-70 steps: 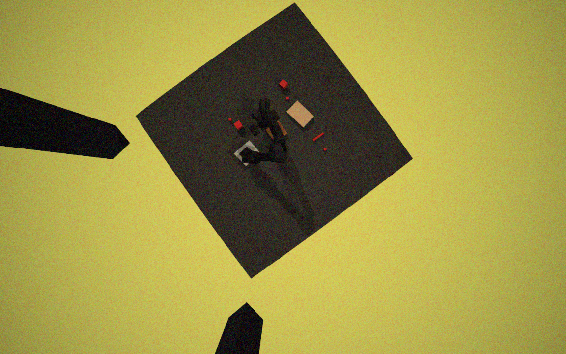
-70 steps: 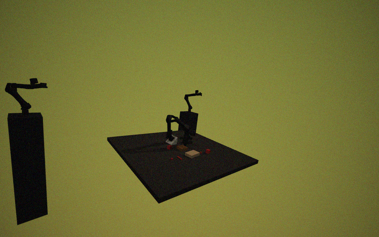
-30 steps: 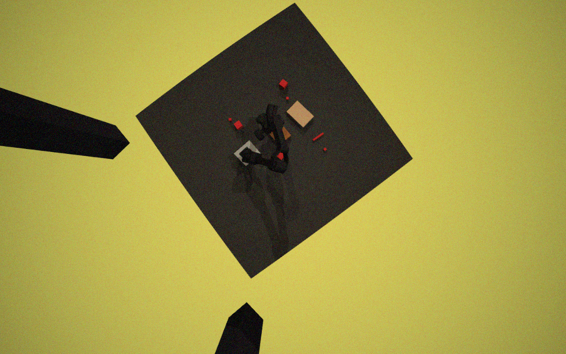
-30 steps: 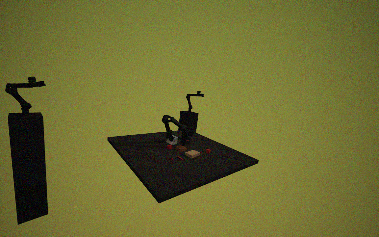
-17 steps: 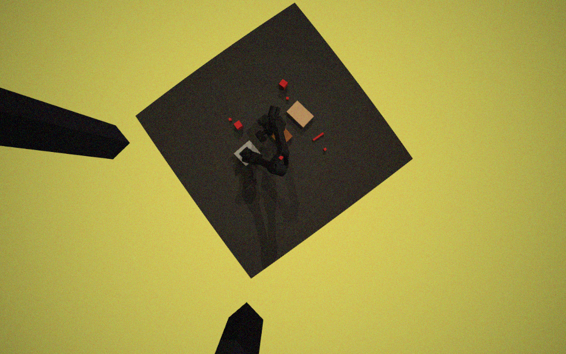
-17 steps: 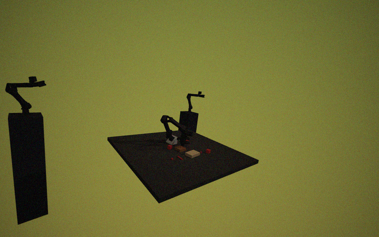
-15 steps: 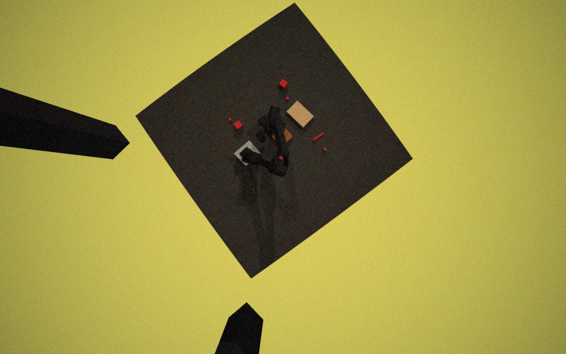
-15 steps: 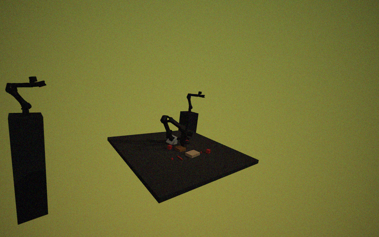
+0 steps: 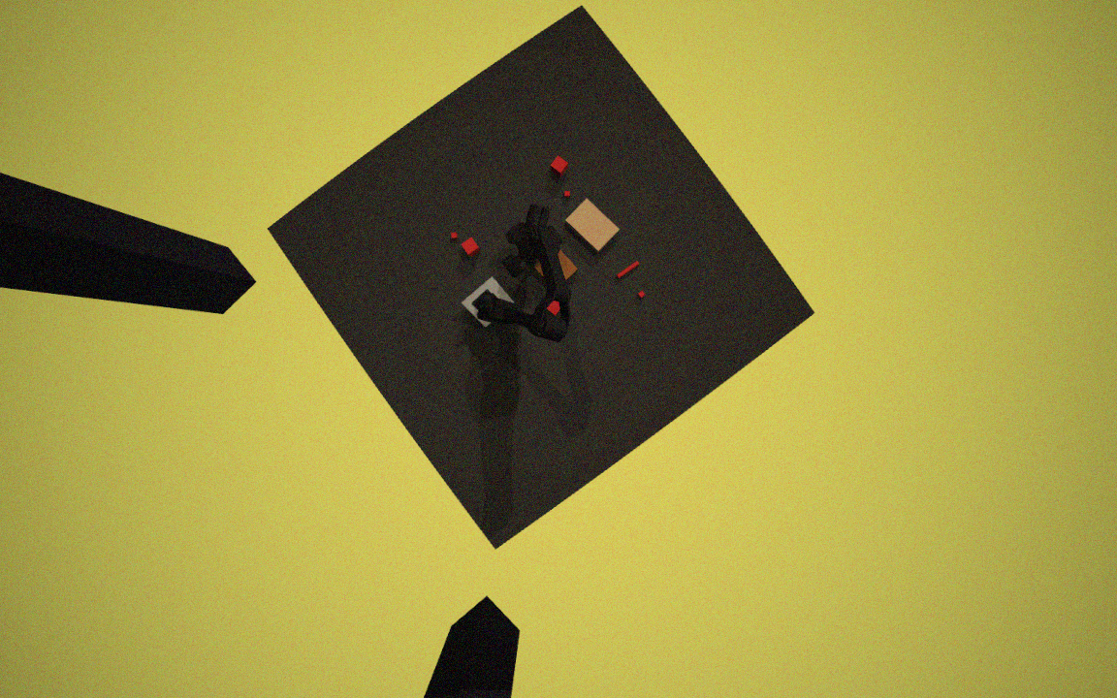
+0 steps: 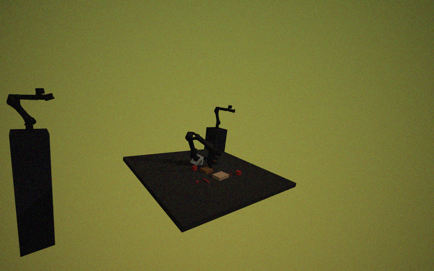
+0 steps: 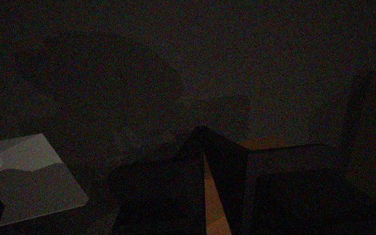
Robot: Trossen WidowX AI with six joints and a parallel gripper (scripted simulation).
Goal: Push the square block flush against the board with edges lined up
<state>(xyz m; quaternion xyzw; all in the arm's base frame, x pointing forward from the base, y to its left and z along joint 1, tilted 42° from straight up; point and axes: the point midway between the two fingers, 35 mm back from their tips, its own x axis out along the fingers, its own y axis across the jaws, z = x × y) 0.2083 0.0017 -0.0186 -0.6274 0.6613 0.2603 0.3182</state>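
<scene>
My gripper tip is 80 mm to the left of the square block, 30 mm short of it and 10 mm below it. Round my gripper tip: tan block 200 mm ahead, 50 mm to the right, 10 mm above; thin red stick 230 mm to the right, 200 mm ahead.
</scene>
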